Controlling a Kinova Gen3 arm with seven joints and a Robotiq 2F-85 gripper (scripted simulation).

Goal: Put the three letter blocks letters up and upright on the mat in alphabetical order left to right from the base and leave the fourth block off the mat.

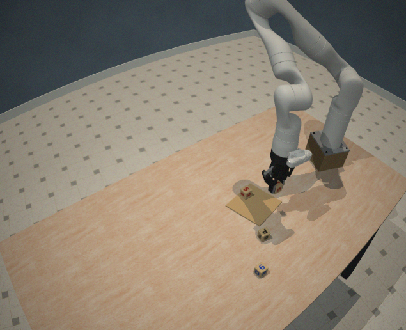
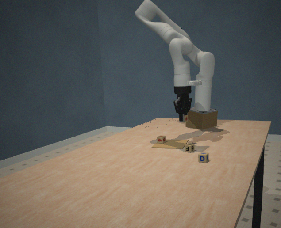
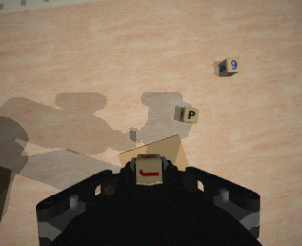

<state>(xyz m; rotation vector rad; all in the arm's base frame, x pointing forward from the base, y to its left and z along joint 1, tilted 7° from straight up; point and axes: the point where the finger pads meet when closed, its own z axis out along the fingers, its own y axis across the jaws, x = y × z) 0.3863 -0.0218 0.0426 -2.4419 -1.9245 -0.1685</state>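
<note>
Now: hand 10 mm short of the tan mat, 60 mm to the left of it and 120 mm above it.
</note>
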